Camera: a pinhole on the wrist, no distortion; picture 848 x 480 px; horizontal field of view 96.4 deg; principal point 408.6 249.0 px. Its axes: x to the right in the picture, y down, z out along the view. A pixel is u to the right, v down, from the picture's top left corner.
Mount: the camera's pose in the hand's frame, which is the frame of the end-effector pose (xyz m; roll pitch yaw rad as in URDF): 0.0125 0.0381 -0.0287 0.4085 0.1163 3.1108
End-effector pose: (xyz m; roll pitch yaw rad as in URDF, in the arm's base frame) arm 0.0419 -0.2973 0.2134 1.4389 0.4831 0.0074
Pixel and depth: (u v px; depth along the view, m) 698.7 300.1 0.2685
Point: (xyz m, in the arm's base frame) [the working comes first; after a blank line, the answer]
In the camera's frame: 0.2055 0.0362 0.2685

-0.0838 -0.4873 0.4436
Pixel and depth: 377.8 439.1 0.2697
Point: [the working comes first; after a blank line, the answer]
In the camera's frame: -0.0219 0.1352 0.2697

0.0694 -0.5649 0.2647
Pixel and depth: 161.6 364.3 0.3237
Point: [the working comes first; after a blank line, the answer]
In the camera's frame: -0.2109 0.0985 0.3237

0.2601 -0.6132 0.2287
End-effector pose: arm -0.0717 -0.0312 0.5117 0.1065 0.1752 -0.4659
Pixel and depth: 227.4 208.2 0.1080
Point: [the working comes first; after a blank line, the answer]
In the camera's frame: -0.0516 -0.0116 0.1080

0.0257 0.0120 0.5813
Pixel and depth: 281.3 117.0 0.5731
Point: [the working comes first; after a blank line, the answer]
In the camera's frame: -0.1924 -0.1995 0.5731

0.3256 0.2116 0.9577
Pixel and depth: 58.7 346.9 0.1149
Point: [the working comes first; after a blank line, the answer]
In the camera's frame: -0.1060 0.0297 0.1149

0.0560 -0.0476 0.5970
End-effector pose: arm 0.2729 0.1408 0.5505 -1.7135 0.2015 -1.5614
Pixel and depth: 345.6 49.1 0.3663
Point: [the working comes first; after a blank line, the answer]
In the camera's frame: -0.0609 -0.1932 0.3663

0.4551 0.1688 0.1581
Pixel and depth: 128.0 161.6 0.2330
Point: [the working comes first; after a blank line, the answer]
In the camera's frame: -0.1725 -0.0537 0.2330

0.4298 0.0198 0.3219
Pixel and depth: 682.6 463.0 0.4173
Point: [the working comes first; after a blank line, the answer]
In the camera's frame: 0.3016 0.2356 0.4173

0.6753 0.4928 0.5635
